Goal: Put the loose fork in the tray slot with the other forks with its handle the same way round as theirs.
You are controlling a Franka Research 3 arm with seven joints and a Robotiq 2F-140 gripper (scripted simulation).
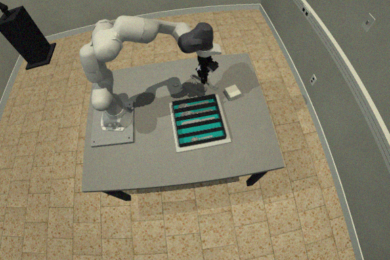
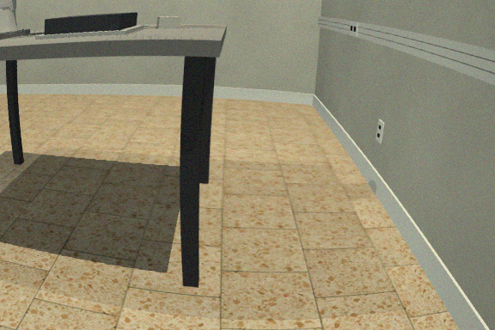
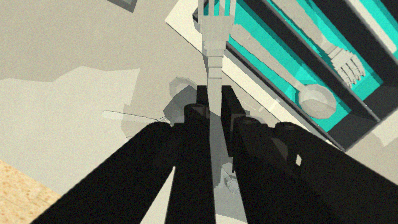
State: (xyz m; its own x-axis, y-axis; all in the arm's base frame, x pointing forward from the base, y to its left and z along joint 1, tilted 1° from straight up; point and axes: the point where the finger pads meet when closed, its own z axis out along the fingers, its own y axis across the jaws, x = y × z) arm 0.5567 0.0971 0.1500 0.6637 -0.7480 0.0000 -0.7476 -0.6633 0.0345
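Right now my hand is 190 mm to the left of the knife, 160 mm above it and 50 mm past it. From my hand the other things lie so: white box: 190 mm ahead, 150 mm below, 30 mm to the right.
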